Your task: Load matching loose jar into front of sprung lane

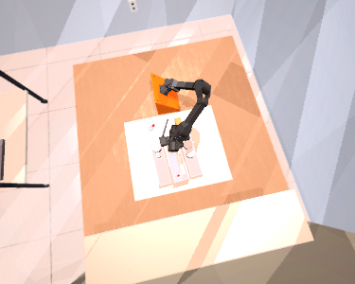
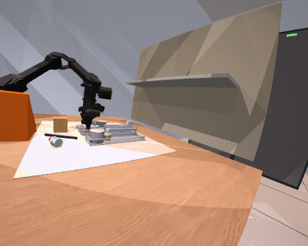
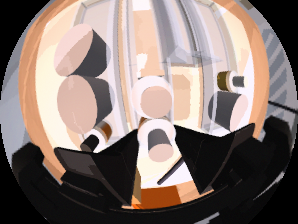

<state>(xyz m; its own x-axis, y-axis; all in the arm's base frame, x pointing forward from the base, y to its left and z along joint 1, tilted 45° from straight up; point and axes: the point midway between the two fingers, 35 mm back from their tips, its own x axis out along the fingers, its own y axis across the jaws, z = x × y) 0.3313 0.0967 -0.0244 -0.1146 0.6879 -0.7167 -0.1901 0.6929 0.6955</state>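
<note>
The brown box is 13 cm behind my gripper tip and 4 cm to the left of it. Also, from my gripper tip: jar 15 cm to the right, 12 cm behind, 2 cm below; black pen 11 cm behind, 6 cm to the right, 3 cm below; shelf panel 50 cm ahead, 34 cm above, 7 cm to the left.
</note>
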